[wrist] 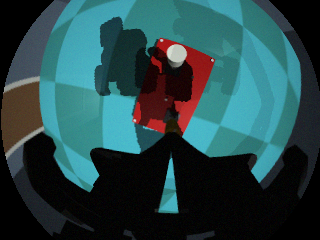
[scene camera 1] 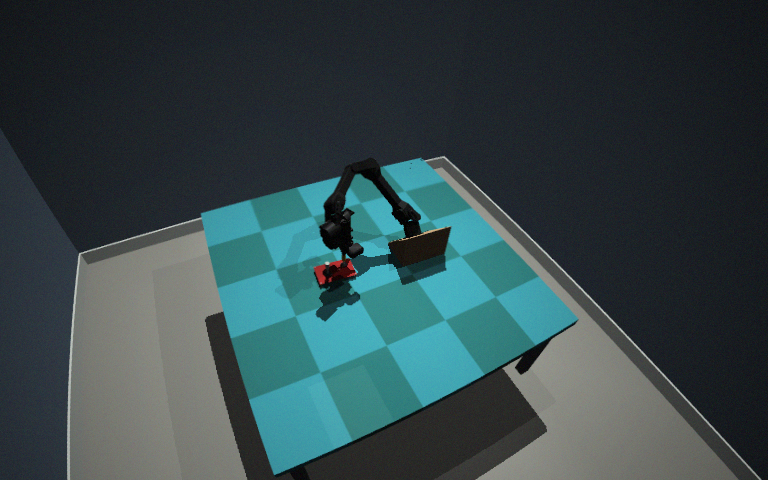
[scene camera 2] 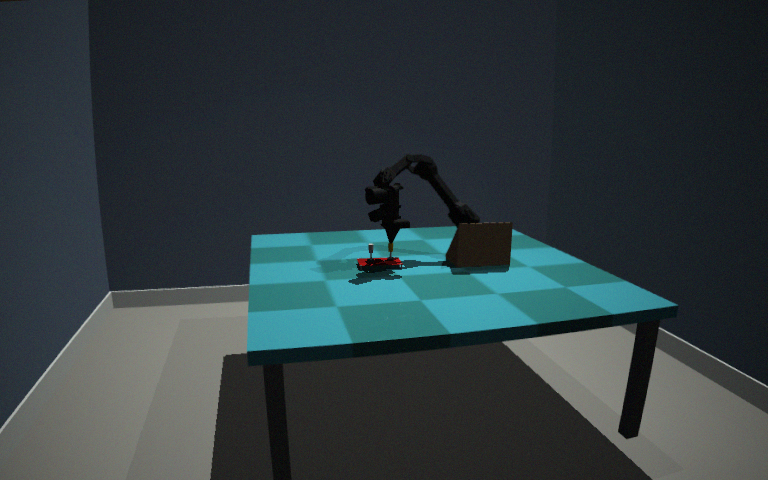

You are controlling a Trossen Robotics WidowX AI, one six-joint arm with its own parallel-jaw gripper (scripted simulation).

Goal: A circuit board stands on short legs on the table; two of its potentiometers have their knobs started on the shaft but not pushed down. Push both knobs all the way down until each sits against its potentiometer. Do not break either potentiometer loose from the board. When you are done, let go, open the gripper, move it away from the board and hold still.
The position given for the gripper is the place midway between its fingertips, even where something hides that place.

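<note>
Gripper [scene camera 2: 391, 243] visible; also in the wrist view [wrist: 171, 135].
</note>
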